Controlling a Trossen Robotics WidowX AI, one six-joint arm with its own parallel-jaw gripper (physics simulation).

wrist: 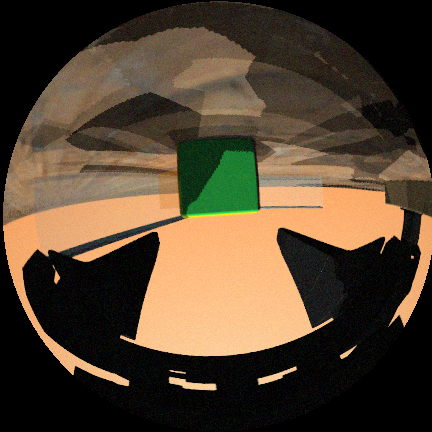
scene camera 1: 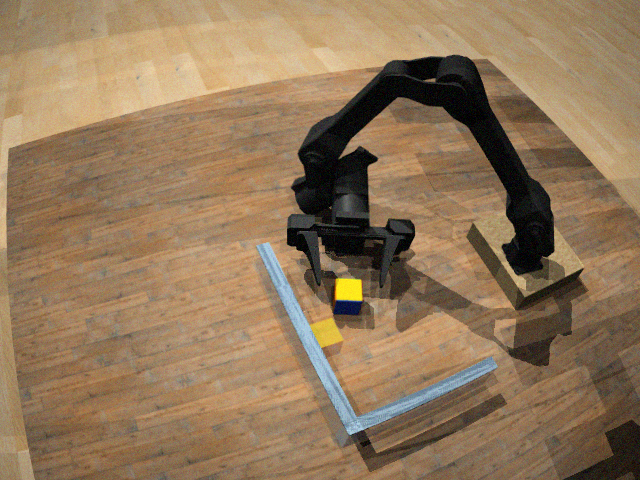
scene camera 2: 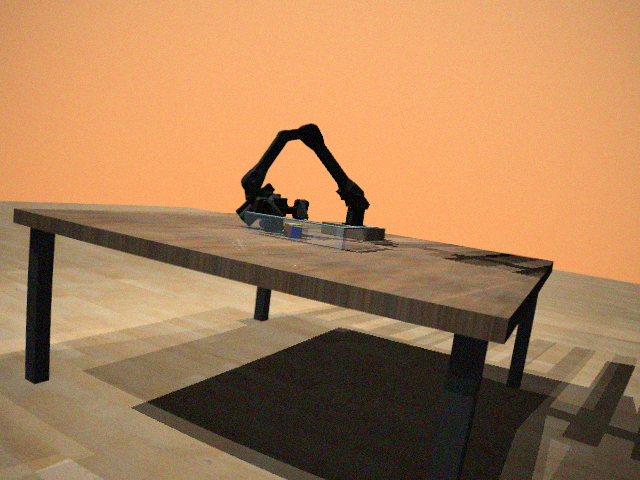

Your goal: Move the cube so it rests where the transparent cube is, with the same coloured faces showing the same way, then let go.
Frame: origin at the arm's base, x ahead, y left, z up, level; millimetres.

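Where they show: gripper, fingertip midpoint: (wrist: 218,236) (scene camera 1: 350,286) (scene camera 2: 295,217); arm's base, origin of the base link: (scene camera 1: 522,257) (scene camera 2: 354,225).
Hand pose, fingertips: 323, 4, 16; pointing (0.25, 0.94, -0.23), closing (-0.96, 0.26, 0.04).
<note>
Each offset is from my fingertips to the top centre of the thing, as dx, dy, dz.
The cube {-3, -7, -18} (scene camera 1: 348,297) (scene camera 2: 295,231) (wrist: 220,177) sits upright on the table, yellow on top. A dark blue side shows in scene camera 1, and a green side faces the wrist camera. The transparent cube {+52, +58, -18} (scene camera 1: 327,332) (wrist: 168,191) has a yellow top and lies close by, beside the long wall, turned at a different angle from the solid cube; a gap separates them in scene camera 1. My gripper (scene camera 1: 349,285) (wrist: 218,236) is open and empty, low and level, with its fingertips spread wide behind the cube on its green side. The finger gap is unclear in scene camera 2.
A see-through wall with a light-blue top edge forms an L. Its long arm (scene camera 1: 302,325) runs right beside the transparent cube, and its short arm (scene camera 1: 428,393) crosses at the near side. The tan base block (scene camera 1: 491,229) (scene camera 2: 373,234) carries the arm at the right.
</note>
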